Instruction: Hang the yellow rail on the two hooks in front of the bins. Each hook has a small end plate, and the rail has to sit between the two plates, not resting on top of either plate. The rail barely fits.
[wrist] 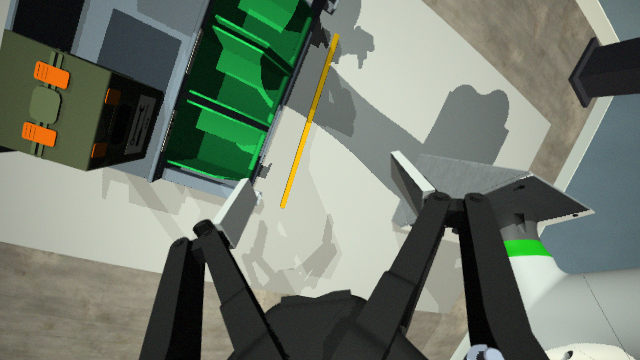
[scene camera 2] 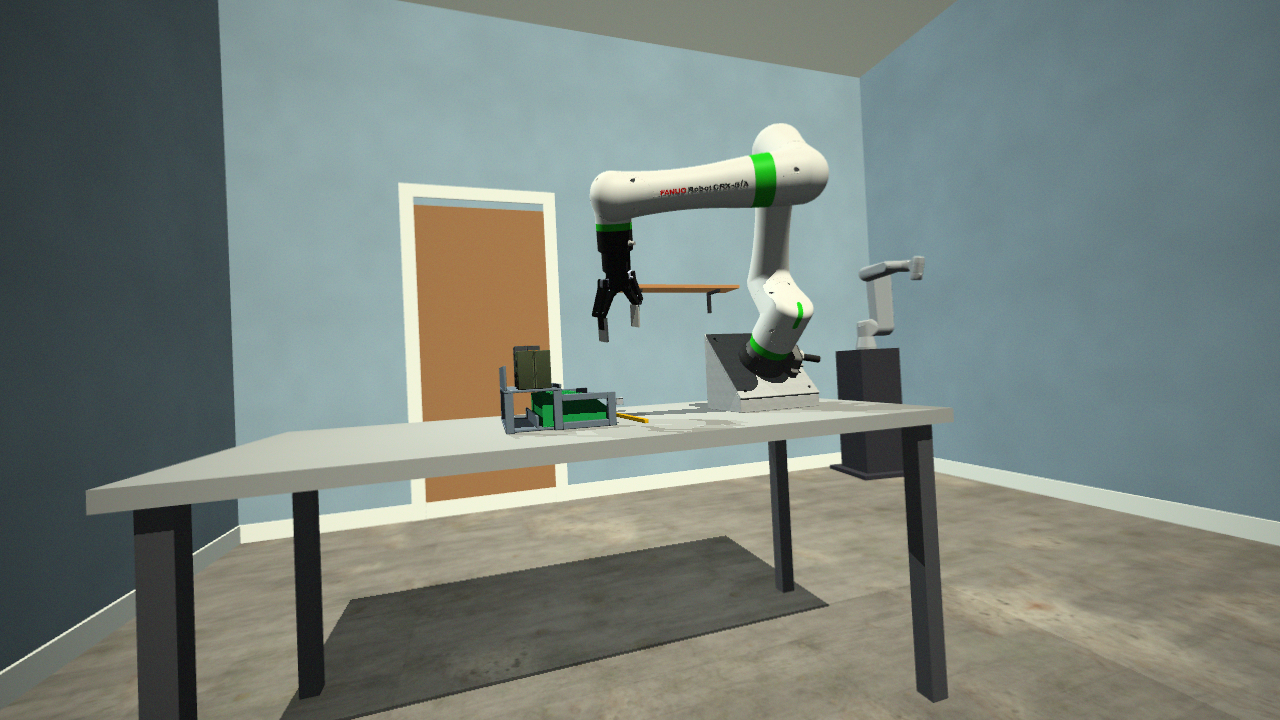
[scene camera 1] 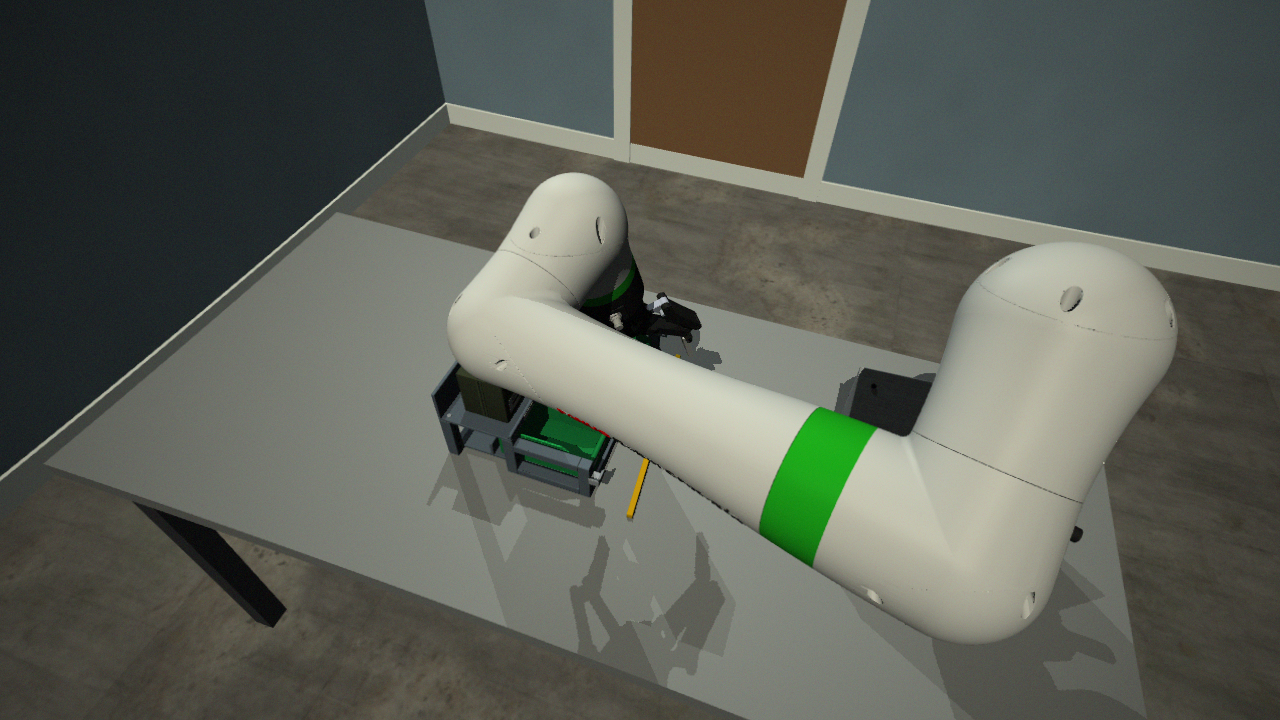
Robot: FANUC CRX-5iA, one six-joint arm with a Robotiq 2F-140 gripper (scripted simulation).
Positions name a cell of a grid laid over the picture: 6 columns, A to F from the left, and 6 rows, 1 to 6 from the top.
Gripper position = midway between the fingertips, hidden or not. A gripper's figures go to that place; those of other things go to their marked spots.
My gripper (wrist: C3): 0.19 m from the lens. A green bin (wrist: C2): 0.43 m from the lens. A green bin (wrist: B3) is 0.42 m from the lens.
